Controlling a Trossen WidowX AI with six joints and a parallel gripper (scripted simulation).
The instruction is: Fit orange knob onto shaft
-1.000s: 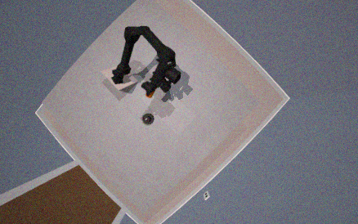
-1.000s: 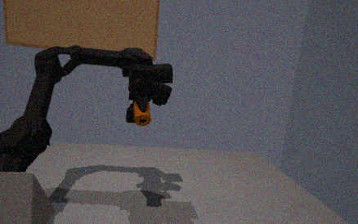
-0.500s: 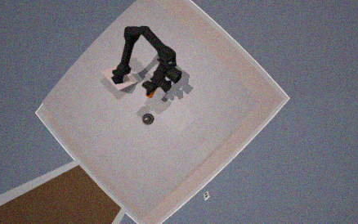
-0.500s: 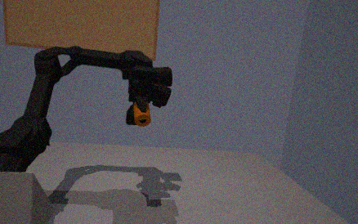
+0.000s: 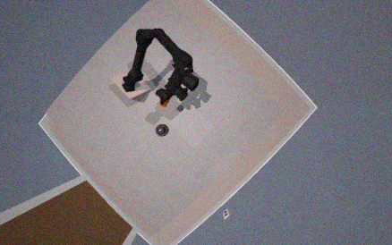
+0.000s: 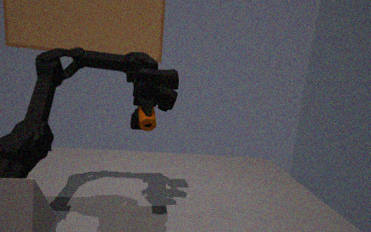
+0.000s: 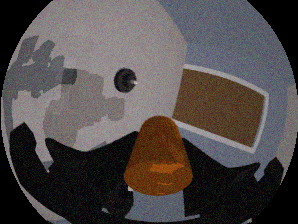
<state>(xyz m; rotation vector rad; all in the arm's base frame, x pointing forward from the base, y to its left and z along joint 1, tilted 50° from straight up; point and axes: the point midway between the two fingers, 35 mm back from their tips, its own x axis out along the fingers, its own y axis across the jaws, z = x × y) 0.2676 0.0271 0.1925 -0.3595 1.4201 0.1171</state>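
My gripper tip is now 10 mm past the orange knob, 30 mm to the right of it and 20 mm below it. Also, from my gripper tip: dark round pedestal: 80 mm ahead, 150 mm to the right, 220 mm below.
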